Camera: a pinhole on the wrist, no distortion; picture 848 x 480 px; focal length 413.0 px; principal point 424.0 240.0 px. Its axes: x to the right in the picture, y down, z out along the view. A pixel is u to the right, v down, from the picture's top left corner.
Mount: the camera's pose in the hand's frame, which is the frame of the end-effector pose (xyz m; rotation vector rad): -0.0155 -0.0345 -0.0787 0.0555 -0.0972 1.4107
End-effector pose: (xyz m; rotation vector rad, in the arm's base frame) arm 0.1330 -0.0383 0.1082 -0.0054 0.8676 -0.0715
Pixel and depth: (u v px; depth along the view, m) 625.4 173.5 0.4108
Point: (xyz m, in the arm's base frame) 0.4507 0.0607 0.2808
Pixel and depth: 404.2 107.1 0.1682
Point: 0.2165 -0.1096 0.1445
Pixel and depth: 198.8 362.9 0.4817
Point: 0.2584 -0.3489 0.5227
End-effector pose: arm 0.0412 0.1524 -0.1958 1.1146 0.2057 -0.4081
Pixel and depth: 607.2 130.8 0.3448
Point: 0.1362 -0.0942 -0.0493
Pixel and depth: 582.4 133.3 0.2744
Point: 0.1013 -0.0349 -0.1032
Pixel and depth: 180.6 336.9 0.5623
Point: -0.3388 -0.3498 -0.2508
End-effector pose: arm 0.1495 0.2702 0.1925 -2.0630 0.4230 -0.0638
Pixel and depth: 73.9 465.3 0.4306
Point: 0.0247 0.8089 0.4144
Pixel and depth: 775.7 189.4 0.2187
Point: 0.1810 0.3360 0.0030
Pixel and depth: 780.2 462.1 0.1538
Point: 0.0660 0.3259 0.0790
